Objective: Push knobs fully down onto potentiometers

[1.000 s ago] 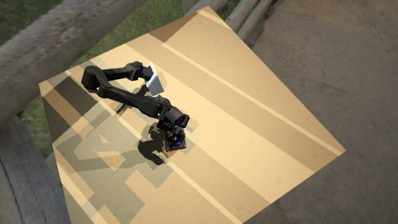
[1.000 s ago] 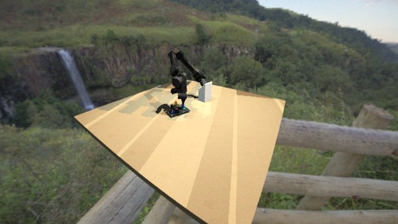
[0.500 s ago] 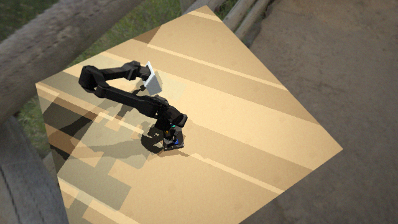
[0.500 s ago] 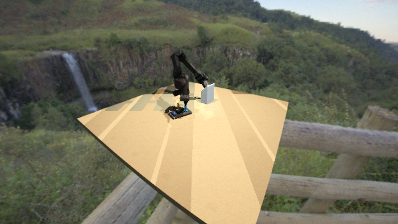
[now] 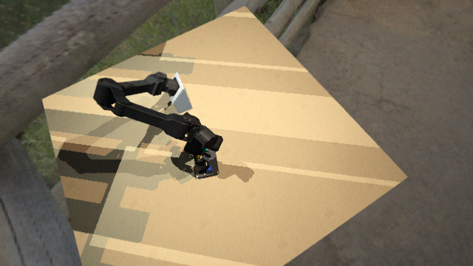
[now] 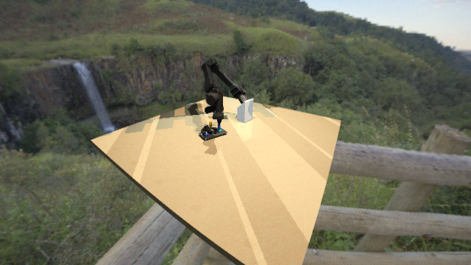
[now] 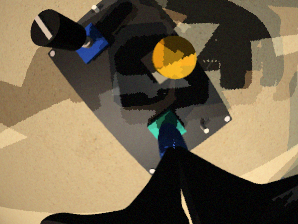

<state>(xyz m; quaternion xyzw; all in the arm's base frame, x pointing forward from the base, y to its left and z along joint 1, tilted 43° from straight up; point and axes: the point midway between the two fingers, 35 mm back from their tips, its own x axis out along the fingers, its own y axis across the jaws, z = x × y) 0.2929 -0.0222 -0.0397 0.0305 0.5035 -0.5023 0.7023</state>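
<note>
My gripper tip is now 10 mm above the blue knob. From my gripper tip the other things lie so: blue-green knob 20 mm below; then blue potentiometer 90 mm ahead, 20 mm to the right, 10 mm below.
</note>
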